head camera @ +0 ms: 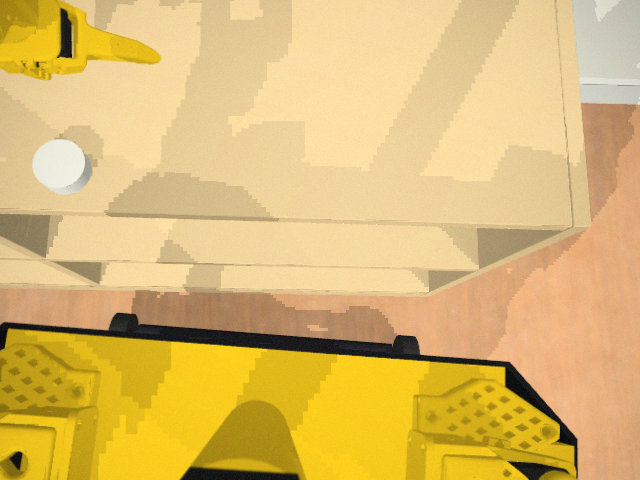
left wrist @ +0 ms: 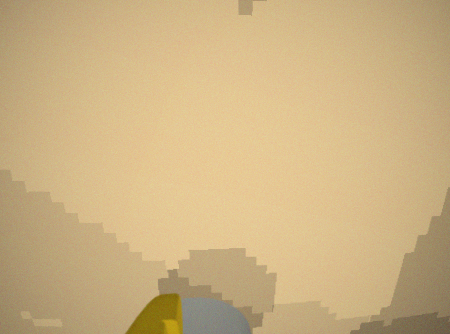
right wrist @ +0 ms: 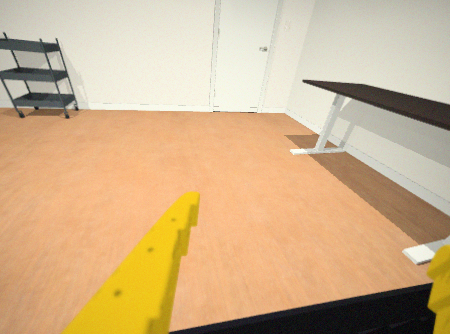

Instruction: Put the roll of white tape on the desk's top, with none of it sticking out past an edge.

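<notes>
The roll of white tape (head camera: pixel 61 164) stands as a white round on the pale wooden shelf unit's top, near its front edge at the left of the head view. Part of the roll, grey-blue (left wrist: pixel 212 317), shows at the bottom edge of the left wrist view, beside the fixed jaw. My left gripper (head camera: pixel 103 63) (left wrist: pixel 174 312) is open and empty; its moving jaw is swung out of the left wrist view. In the head view it lies above the tape in the picture, apart from it. My right gripper (right wrist: pixel 317 225) is open and empty. A dark desk top (right wrist: pixel 380 96) shows at the right wrist view's right.
The wooden shelf unit (head camera: pixel 516 201) has open compartments facing my yellow cart base (head camera: pixel 217 372). A dark three-tier cart (right wrist: pixel 37 75) stands at the far left by the wall, and a white door (right wrist: pixel 242 55) is at the back. The desk stands on white legs (right wrist: pixel 330 122).
</notes>
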